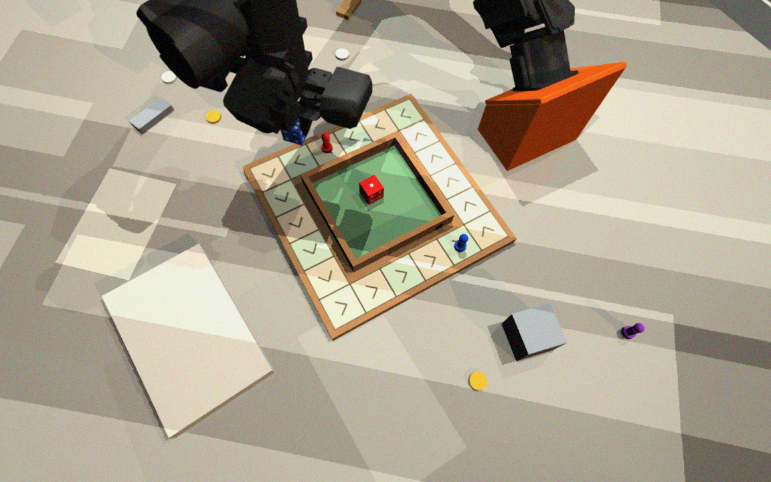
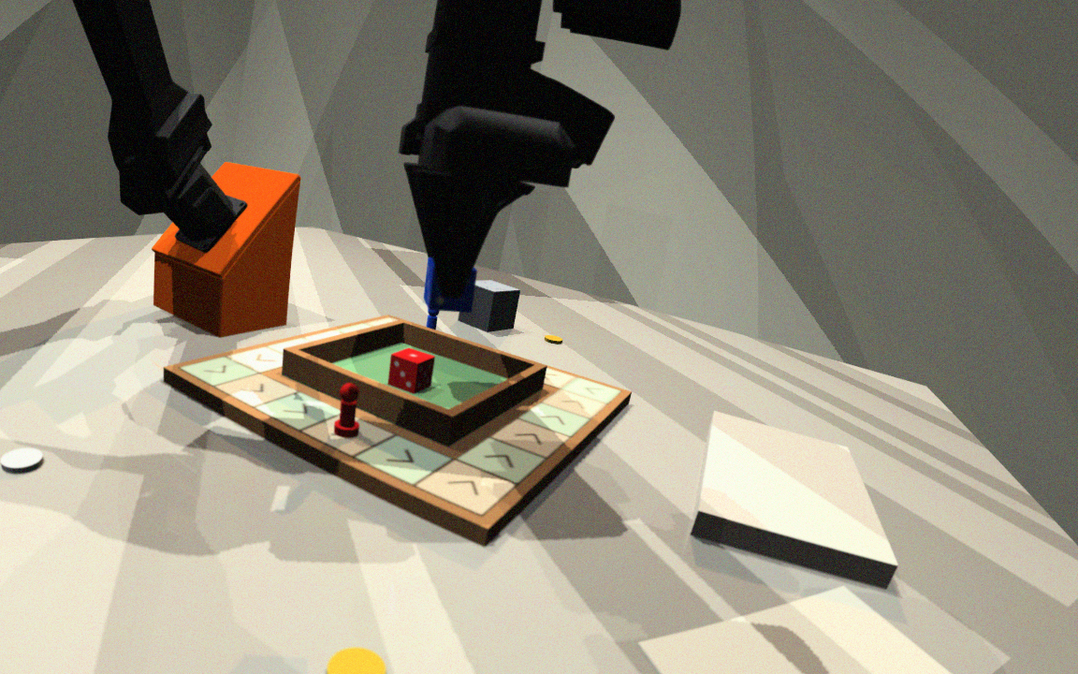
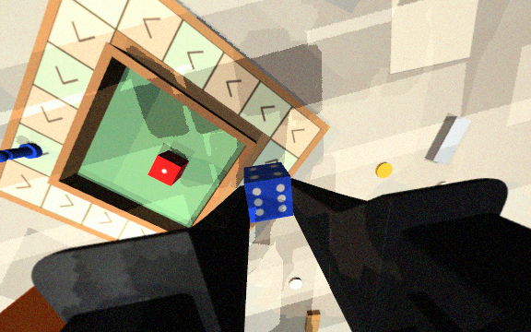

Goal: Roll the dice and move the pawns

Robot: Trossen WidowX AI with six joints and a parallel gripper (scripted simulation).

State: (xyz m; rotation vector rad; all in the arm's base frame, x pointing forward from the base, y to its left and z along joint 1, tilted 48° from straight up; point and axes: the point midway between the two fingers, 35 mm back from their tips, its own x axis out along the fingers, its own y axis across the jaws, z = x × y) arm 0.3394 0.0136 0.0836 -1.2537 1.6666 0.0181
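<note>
Now: gripper tip 40 mm past the red pawn, 30 mm to the left of it and 90 mm above it. Round my gripper tip: blue pawn 150 mm behind, 190 mm to the left, 90 mm below; green tray 70 mm behind, 80 mm to the left, 110 mm below; grey slab 170 mm ahead, 190 mm to the right, 110 mm below.
</note>
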